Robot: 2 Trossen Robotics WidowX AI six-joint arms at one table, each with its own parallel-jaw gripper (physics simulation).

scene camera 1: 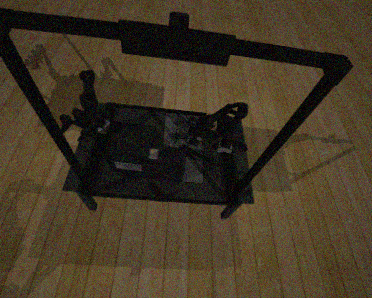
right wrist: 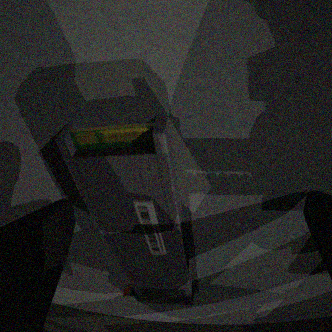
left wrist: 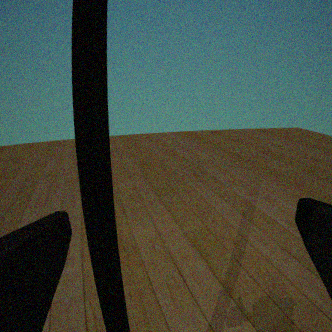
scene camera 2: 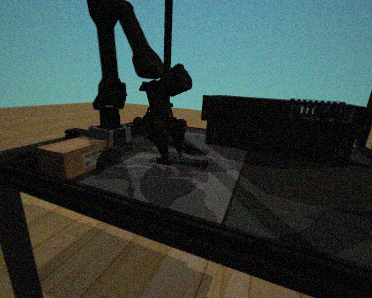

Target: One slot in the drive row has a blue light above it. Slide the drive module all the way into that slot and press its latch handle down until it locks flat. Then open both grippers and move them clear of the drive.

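Places are measured from the left arm's base along level axes (x ahead, y left, z up), in centimetres.
Pixels of known places: left gripper, fingertip midpoint: (scene camera 1: 68,137) (left wrist: 185,218); right gripper, fingertip midpoint: (scene camera 1: 188,138) (right wrist: 192,208) (scene camera 2: 173,155); left arm's base, origin of the base link: (scene camera 1: 100,123); right arm's base, origin of the base link: (scene camera 1: 225,144) (scene camera 2: 110,126).
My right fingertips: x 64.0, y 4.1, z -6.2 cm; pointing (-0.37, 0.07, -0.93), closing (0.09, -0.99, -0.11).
For each thing: its top centre in the pictures, then the offset to it from my right fingertips. Level surfaces: height alone.
- drive module, middle of its top: (right wrist: 134,255) (scene camera 2: 181,160) dx -3.7, dy +2.2, dz +0.2 cm
- light grey mat, its level: dz -0.7 cm
- dark server chassis, middle of its top: (scene camera 2: 276,99) (scene camera 1: 150,154) dx -23.0, dy -28.9, dz +16.6 cm
- brown box, middle of its top: (scene camera 2: 74,143) dx +16.1, dy +18.4, dz +5.0 cm
The drive module (right wrist: 135,185), a dark grey box with a pale label and a yellow-green connector at its far end, lies on the light grey mat (scene camera 2: 225,200) (scene camera 1: 193,172). My right gripper (right wrist: 192,208) (scene camera 2: 171,154) is open and empty, pointing down low over the module, which shows between and beyond its spread fingers. My left gripper (left wrist: 185,218) is open and empty, held off at the left, facing the floor and sky. The dark server chassis (scene camera 1: 137,140) (scene camera 2: 275,125) stands left of the mat in scene camera 1. The blue light, the slot and the latch handle cannot be made out.
A brown box (scene camera 2: 75,155) sits at the mat's left in scene camera 2, near the right arm's base. A black overhead frame (scene camera 1: 175,42) spans the table. A black post (left wrist: 92,125) crosses the left wrist view. The scene is very dark, with overlapping shadows.
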